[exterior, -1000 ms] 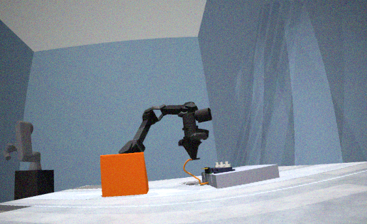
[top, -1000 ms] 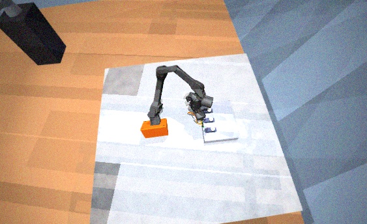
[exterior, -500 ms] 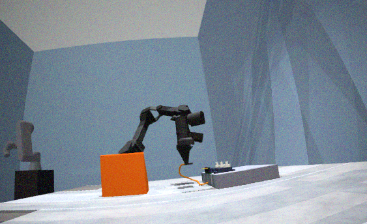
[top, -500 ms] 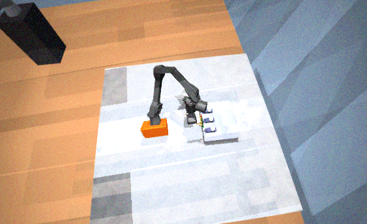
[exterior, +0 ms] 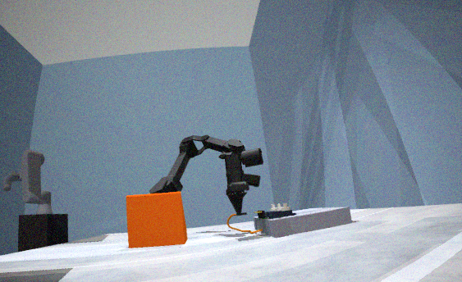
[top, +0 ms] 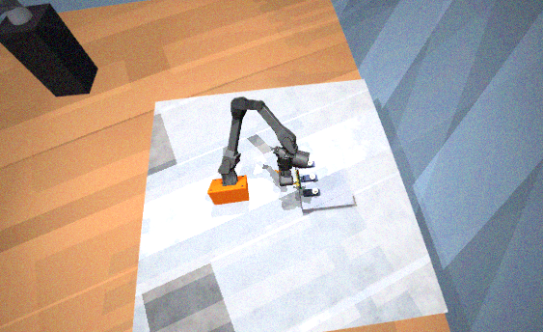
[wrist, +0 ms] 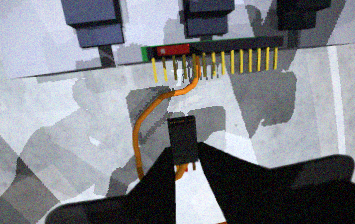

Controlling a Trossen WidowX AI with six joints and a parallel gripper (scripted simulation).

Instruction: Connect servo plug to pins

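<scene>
My gripper tip is now 70 mm short of the red band. From my gripper tip the other things lie so: grey printed holder (230 mm ahead, 20 mm to the right, 50 mm below).
</scene>
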